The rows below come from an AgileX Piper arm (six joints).
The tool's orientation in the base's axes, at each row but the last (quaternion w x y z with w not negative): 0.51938, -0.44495, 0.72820, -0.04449; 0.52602, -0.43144, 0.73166, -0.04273; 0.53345, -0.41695, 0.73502, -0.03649; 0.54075, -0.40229, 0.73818, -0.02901; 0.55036, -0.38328, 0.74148, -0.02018
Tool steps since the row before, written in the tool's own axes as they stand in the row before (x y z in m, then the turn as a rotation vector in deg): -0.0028, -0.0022, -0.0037, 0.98, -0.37, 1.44; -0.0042, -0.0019, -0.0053, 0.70, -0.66, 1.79; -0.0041, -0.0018, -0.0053, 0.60, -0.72, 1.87; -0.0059, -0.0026, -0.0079, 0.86, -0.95, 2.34; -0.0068, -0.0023, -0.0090, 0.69, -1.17, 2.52
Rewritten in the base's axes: -0.0014, -0.0008, 0.0049, 1.31, -0.33, -1.16; -0.0028, -0.0004, 0.0064, 1.78, -0.18, -0.97; -0.0029, -0.0006, 0.0063, 1.89, -0.13, -0.89; -0.0045, -0.0012, 0.0091, 2.38, -0.26, -1.18; -0.0055, -0.0011, 0.0100, 2.67, -0.25, -1.02
